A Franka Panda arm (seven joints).
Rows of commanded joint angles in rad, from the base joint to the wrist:
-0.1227, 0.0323, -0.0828, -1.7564, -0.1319, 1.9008, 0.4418
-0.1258, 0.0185, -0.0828, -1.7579, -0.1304, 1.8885, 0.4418
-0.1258, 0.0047, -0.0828, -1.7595, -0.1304, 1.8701, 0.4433
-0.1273, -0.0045, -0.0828, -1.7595, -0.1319, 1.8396, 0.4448
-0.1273, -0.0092, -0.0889, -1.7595, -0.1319, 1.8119, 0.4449
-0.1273, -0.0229, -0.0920, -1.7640, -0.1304, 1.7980, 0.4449
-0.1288, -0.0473, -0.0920, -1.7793, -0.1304, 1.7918, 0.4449
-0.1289, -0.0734, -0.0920, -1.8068, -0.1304, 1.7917, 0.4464
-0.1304, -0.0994, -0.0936, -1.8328, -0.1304, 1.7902, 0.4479
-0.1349, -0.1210, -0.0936, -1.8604, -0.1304, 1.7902, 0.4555
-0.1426, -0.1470, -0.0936, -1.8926, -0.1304, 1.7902, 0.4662
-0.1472, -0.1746, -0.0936, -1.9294, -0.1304, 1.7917, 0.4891
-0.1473, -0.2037, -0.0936, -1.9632, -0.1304, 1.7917, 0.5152
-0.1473, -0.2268, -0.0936, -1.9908, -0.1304, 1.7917, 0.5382
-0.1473, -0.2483, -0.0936, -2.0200, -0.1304, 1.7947, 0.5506
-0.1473, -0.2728, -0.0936, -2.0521, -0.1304, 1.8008, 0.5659
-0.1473, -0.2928, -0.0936, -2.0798, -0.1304, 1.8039, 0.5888
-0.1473, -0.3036, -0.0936, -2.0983, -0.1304, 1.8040, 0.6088
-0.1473, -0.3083, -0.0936, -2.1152, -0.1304, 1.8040, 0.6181
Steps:
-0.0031, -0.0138, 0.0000, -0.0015, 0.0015, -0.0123, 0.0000
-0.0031, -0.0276, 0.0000, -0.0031, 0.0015, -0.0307, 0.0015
-0.0046, -0.0368, 0.0000, -0.0031, 0.0000, -0.0612, 0.0030
-0.0046, -0.0415, -0.0061, -0.0031, 0.0000, -0.0889, 0.0031
-0.0046, -0.0552, -0.0092, -0.0076, 0.0015, -0.1028, 0.0031
-0.0061, -0.0796, -0.0092, -0.0229, 0.0015, -0.1090, 0.0031
-0.0062, -0.1057, -0.0092, -0.0504, 0.0015, -0.1091, 0.0046
-0.0077, -0.1317, -0.0108, -0.0764, 0.0015, -0.1106, 0.0061
-0.0122, -0.1533, -0.0108, -0.1040, 0.0015, -0.1106, 0.0137
-0.0199, -0.1793, -0.0108, -0.1362, 0.0015, -0.1106, 0.0244
-0.0245, -0.2069, -0.0108, -0.1730, 0.0015, -0.1091, 0.0473
-0.0246, -0.2360, -0.0108, -0.2068, 0.0015, -0.1091, 0.0734
-0.0246, -0.2591, -0.0108, -0.2344, 0.0015, -0.1091, 0.0964
-0.0246, -0.2806, -0.0108, -0.2636, 0.0015, -0.1061, 0.1088
-0.0246, -0.3051, -0.0108, -0.2957, 0.0015, -0.1000, 0.1241
-0.0246, -0.3251, -0.0108, -0.3234, 0.0015, -0.0969, 0.1470
-0.0246, -0.3359, -0.0108, -0.3419, 0.0015, -0.0968, 0.1670
-0.0246, -0.3406, -0.0108, -0.3588, 0.0015, -0.0968, 0.1763

